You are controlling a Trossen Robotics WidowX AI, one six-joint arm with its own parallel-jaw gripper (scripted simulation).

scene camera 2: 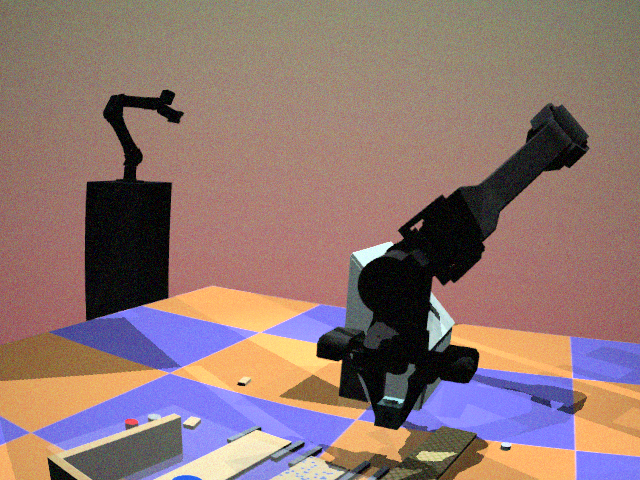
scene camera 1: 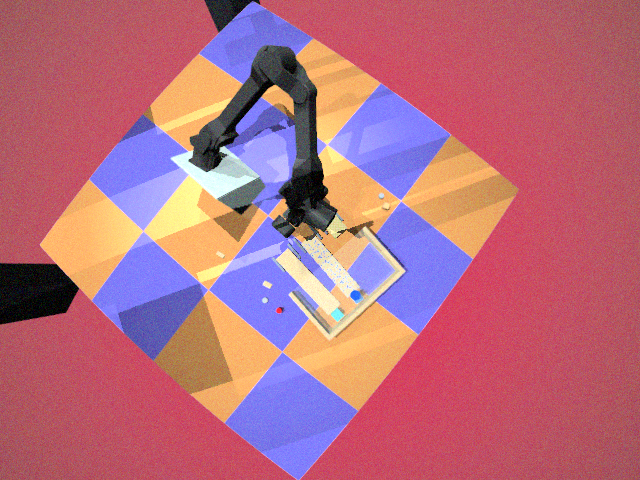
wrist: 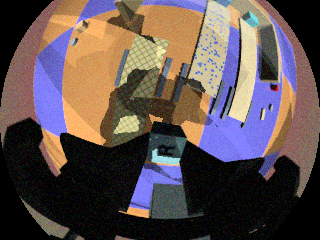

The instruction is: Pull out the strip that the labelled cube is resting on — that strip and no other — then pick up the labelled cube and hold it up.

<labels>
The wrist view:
gripper: 164, 138
checkered olive strip: 144, 61
</labels>
